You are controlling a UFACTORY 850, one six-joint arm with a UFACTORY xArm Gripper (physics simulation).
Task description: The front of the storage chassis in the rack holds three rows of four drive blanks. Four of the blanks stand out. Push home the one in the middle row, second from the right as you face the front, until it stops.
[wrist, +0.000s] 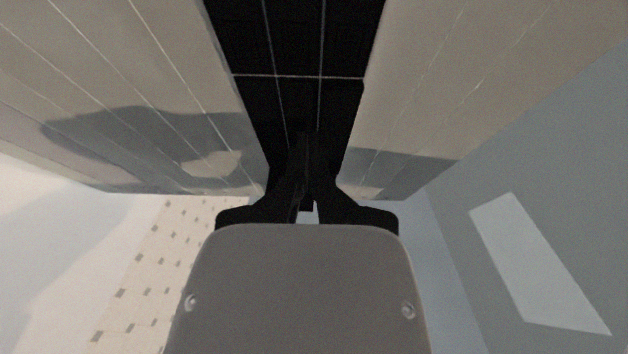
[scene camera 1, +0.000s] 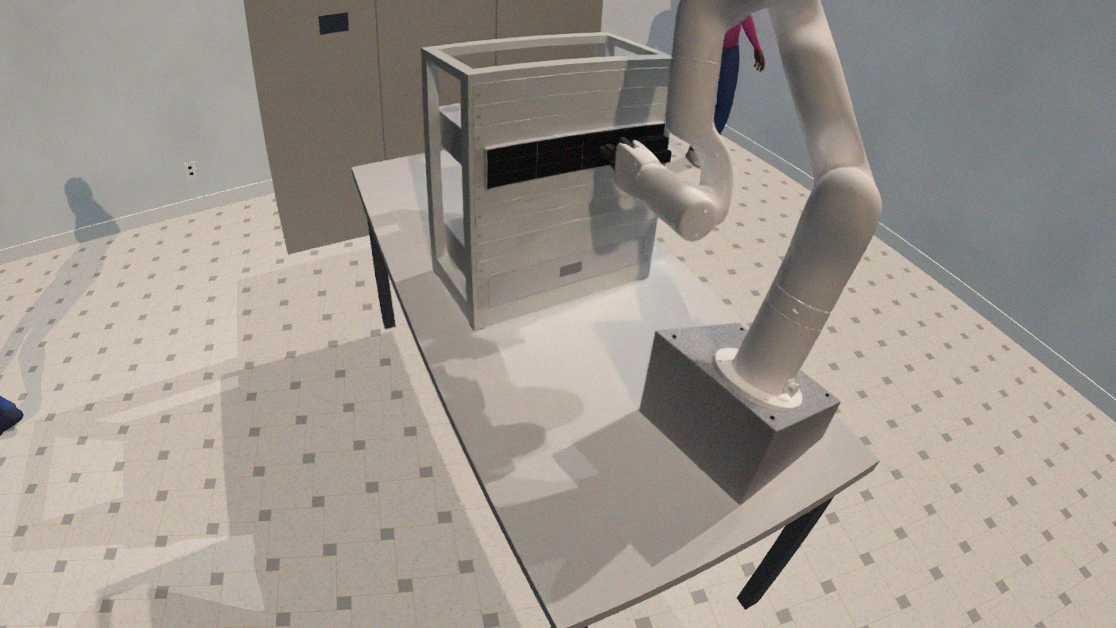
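Note:
The storage chassis (scene camera 1: 558,158) (wrist: 299,45) shows as a black band across the pale rack front, with thin light lines between its drive blanks. My gripper (scene camera 1: 608,149) (wrist: 309,144) is shut and empty, with its black fingertips at the right half of the chassis front. In the wrist view the fingertips overlap the middle row; whether they touch a blank I cannot tell. The second blank from the right in the middle row is hidden or too dark to make out. Dark blanks (scene camera 1: 663,156) stand out at the right end of the chassis, beyond the gripper.
The rack (scene camera 1: 469,195) stands on the table (scene camera 1: 530,351), with pale panels above and below the chassis. The arm's grey base block (scene camera 1: 702,413) is at the near right of the table. A person (scene camera 1: 728,85) stands behind the arm by the right wall.

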